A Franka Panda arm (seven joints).
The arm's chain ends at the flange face. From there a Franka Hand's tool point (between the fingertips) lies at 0.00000 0.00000 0.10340 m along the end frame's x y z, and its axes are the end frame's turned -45 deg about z.
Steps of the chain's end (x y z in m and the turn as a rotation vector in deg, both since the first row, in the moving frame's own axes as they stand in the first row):
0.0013, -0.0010, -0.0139, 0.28, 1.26, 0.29
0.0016, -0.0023, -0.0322, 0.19, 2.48, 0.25
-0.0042, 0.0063, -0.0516, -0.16, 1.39, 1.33
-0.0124, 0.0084, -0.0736, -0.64, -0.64, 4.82
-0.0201, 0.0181, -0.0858, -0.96, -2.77, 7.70
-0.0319, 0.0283, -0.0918, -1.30, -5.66, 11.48
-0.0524, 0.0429, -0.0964, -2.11, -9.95, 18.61
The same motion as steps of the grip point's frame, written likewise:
0.0036, 0.0015, -0.0139, -0.69, 1.09, 0.29
0.0062, 0.0024, -0.0323, -1.62, 1.89, 0.25
-0.0059, 0.0035, -0.0516, -1.10, 0.87, 1.33
-0.0163, -0.0029, -0.0736, 0.00, -0.91, 4.82
-0.0316, -0.0040, -0.0859, 1.28, -2.64, 7.70
-0.0508, -0.0089, -0.0923, 3.08, -4.92, 11.48
-0.0808, -0.0190, -0.0980, 5.54, -8.53, 18.61

